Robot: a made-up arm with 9 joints. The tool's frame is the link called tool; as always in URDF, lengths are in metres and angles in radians. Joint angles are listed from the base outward.
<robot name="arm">
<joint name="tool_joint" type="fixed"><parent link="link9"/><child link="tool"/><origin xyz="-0.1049 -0.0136 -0.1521" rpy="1.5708 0 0"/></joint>
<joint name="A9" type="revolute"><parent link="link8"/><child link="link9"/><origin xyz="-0.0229 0.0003 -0.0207" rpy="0 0 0"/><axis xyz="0.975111 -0.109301 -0.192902"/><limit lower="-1.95" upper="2.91"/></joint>
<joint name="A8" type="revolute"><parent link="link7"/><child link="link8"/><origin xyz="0.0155 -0.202 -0.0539" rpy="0 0 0"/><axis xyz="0.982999 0.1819 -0.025"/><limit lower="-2.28" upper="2.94"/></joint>
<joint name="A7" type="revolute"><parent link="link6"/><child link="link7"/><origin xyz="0.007 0.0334 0.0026" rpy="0 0 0"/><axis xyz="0.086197 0.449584 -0.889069"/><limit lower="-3.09" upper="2.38"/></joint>
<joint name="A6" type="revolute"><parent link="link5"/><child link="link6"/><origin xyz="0.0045 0.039 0.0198" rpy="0 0 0"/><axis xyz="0.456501 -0.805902 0.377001"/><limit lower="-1.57" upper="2.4"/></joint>
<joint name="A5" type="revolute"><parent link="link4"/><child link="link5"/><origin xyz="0.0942 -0.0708 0.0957" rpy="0 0 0"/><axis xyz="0.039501 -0.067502 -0.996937"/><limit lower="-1.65" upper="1.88"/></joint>
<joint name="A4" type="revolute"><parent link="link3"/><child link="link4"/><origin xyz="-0.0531 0.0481 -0.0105" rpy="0 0 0"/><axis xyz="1 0 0"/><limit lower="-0.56" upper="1.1"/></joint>
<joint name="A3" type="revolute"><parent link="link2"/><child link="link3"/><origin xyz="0.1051 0.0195 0.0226" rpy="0 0 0"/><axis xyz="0 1 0"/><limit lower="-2.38" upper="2.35"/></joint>
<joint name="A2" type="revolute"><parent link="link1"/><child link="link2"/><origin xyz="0.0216 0.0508 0.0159" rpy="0 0 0"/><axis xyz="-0.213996 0.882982 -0.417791"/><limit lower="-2.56" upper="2.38"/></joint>
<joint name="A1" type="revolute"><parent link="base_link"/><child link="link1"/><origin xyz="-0.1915 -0.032 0.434" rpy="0 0 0"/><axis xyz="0.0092 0.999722 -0.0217"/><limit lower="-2.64" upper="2.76"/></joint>
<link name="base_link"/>
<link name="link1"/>
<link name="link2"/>
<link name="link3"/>
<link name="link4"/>
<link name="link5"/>
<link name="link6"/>
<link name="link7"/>
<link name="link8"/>
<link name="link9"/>
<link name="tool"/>
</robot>
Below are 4 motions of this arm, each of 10 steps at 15 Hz.
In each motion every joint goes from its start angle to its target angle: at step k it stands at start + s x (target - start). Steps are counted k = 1, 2, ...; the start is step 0. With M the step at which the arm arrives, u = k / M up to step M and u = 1 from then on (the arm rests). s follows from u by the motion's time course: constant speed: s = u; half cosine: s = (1 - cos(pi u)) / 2; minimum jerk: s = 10 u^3 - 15 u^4 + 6 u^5.
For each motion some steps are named. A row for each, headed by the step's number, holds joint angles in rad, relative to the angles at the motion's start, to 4 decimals.
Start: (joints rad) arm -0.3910 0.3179 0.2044 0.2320 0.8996 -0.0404 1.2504 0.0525 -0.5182
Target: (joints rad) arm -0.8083 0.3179 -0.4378 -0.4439 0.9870 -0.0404 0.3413 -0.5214 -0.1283
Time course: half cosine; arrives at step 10
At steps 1, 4, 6, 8, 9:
1: -0.0102 0.0000 -0.0157 -0.0165 0.0021 0.0000 -0.0222 -0.0140 0.0095
4: -0.1442 0.0000 -0.2219 -0.2335 0.0302 0.0000 -0.3141 -0.1983 0.1347
6: -0.2731 0.0000 -0.4203 -0.4424 0.0572 0.0000 -0.5950 -0.3756 0.2552
8: -0.3775 0.0000 -0.5809 -0.6114 0.0791 0.0000 -0.8223 -0.5191 0.3527
9: -0.4071 0.0000 -0.6265 -0.6594 0.0853 0.0000 -0.8869 -0.5599 0.3804

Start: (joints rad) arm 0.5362 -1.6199 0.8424 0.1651 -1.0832 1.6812 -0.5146 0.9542 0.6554
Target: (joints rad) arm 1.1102 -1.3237 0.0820 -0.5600 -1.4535 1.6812 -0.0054 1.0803 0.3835
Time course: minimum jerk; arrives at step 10
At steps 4, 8, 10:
4: 0.1822 0.0940 -0.2414 -0.2302 -0.1175 0.0000 0.1616 0.0400 -0.0863
8: 0.5408 0.2790 -0.7164 -0.6831 -0.3489 0.0000 0.4797 0.1188 -0.2562
10: 0.5740 0.2962 -0.7604 -0.7251 -0.3703 0.0000 0.5092 0.1261 -0.2719

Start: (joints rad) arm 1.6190 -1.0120 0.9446 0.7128 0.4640 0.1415 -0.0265 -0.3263 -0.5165
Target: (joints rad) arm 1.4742 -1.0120 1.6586 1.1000 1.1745 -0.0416 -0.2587 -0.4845 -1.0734
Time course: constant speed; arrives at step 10
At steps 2, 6, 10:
2: -0.0290 0.0000 0.1428 0.0774 0.1421 -0.0366 -0.0464 -0.0316 -0.1114
6: -0.0869 0.0000 0.4284 0.2323 0.4263 -0.1099 -0.1393 -0.0949 -0.3341
10: -0.1448 0.0000 0.7140 0.3872 0.7105 -0.1831 -0.2322 -0.1582 -0.5569

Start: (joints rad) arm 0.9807 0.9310 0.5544 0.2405 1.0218 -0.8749 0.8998 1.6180 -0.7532
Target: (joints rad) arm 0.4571 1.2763 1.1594 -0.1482 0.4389 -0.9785 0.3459 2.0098 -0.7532
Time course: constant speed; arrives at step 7
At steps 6, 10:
6: -0.4488 0.2960 0.5186 -0.3332 -0.4996 -0.0888 -0.4748 0.3358 0.0000
10: -0.5236 0.3453 0.6050 -0.3887 -0.5829 -0.1036 -0.5539 0.3918 0.0000

